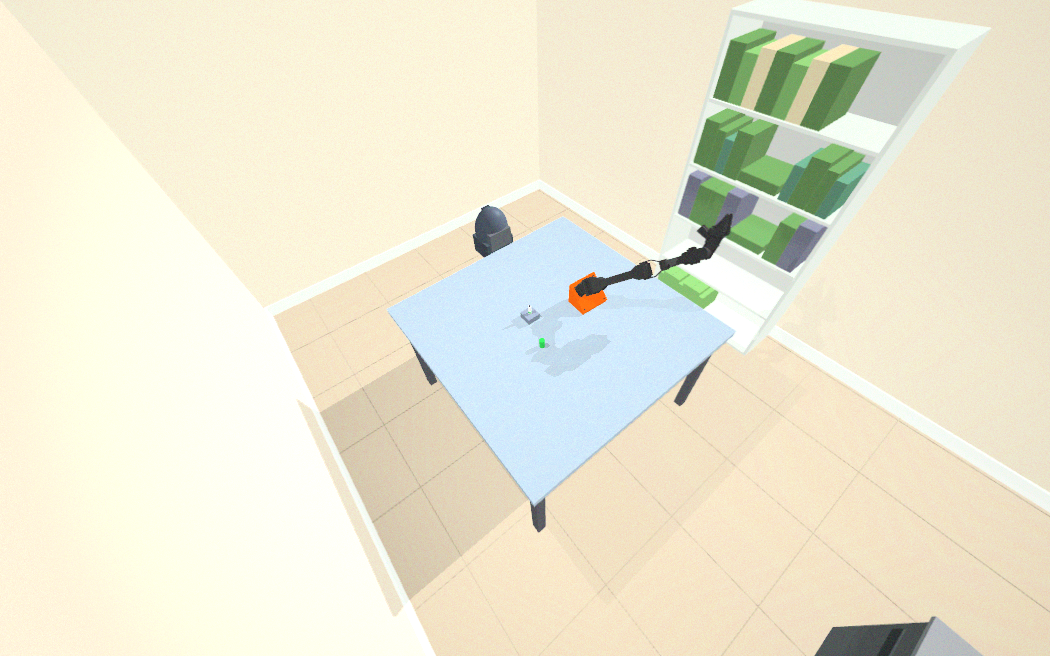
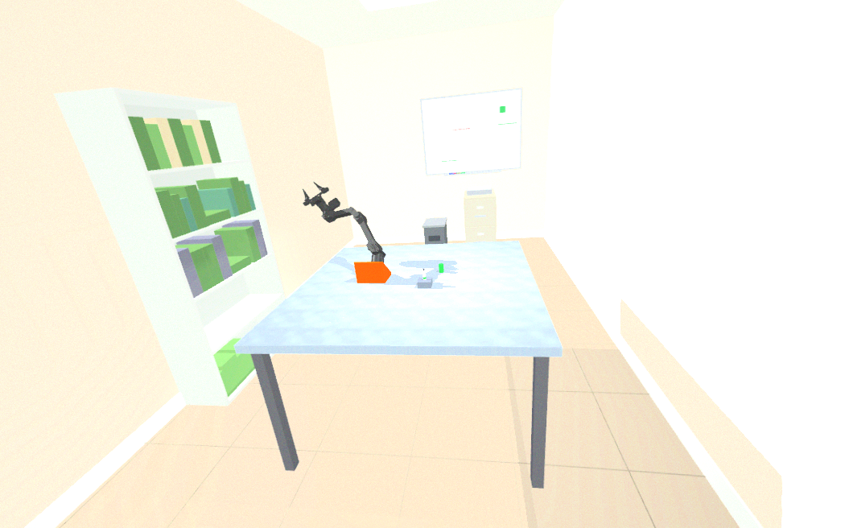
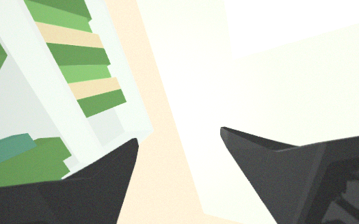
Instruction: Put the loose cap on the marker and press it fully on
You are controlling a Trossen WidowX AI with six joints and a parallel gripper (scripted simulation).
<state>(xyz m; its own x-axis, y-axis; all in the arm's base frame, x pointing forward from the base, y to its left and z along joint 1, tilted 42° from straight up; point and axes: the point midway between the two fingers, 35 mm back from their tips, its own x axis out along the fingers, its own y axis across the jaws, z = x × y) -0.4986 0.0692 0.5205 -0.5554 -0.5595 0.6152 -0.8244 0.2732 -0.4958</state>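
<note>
Right now the green cap is 83 cm ahead of my gripper tip, 32 cm to the right of it and 49 cm below it.
</note>
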